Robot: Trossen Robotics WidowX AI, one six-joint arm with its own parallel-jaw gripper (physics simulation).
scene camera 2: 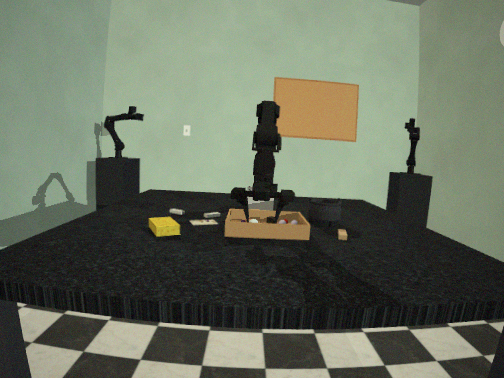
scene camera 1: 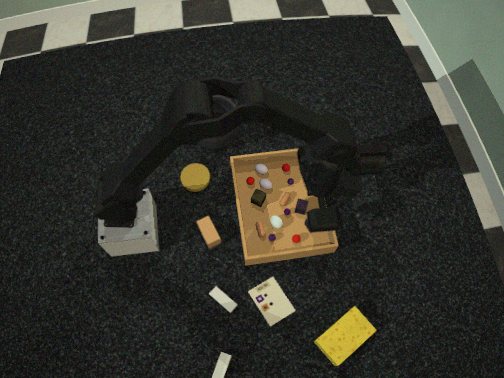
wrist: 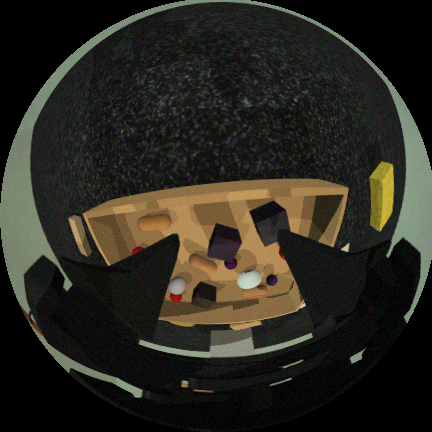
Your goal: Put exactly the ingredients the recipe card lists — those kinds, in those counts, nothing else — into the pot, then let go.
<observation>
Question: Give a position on a dark pot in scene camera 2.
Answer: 322, 212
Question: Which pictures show the gripper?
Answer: Scene camera 2, scene camera 1 and the wrist view: all of them.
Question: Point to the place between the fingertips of the gripper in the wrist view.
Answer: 229, 236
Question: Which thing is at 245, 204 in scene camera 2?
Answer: The gripper.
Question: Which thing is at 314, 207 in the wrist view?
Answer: A wooden tray.
</observation>
